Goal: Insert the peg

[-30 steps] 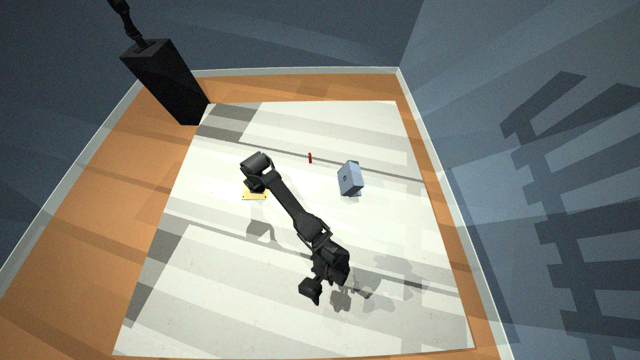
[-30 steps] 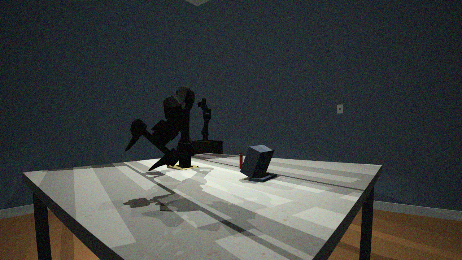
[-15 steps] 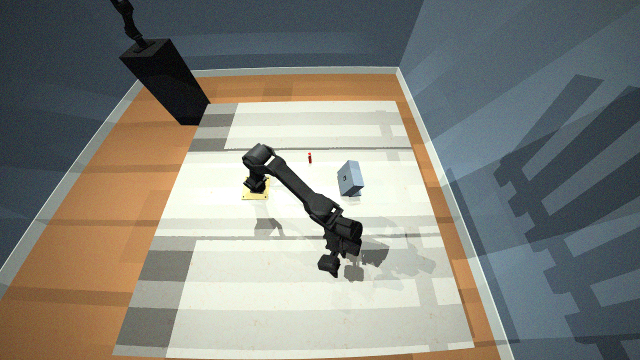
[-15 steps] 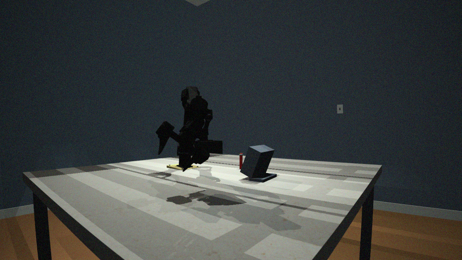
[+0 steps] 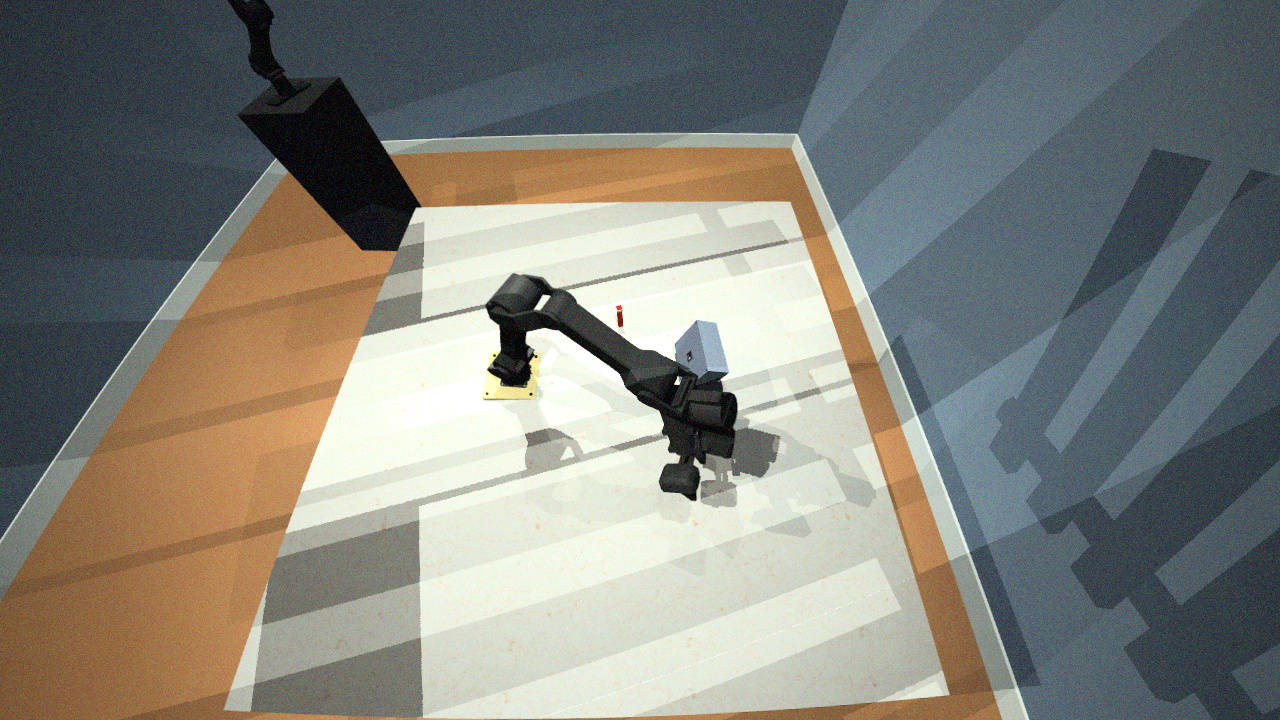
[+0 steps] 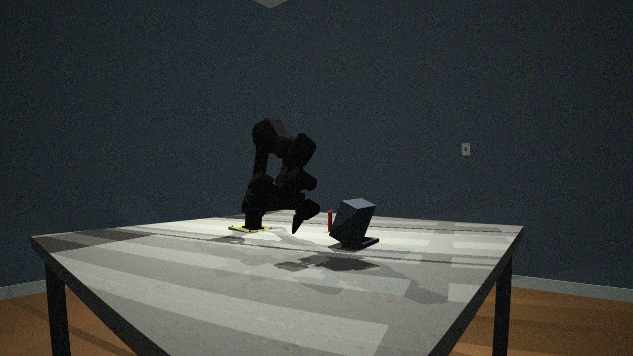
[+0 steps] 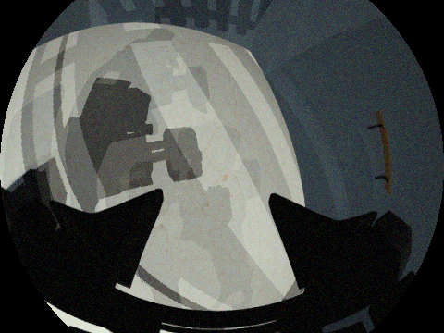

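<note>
My gripper tip is now 1 cm short of the sloped panel, 28 cm to the right of it and 1 cm above it. Round my gripper tip: red peg 19 cm behind, 41 cm to the left, 3 cm below.
</note>
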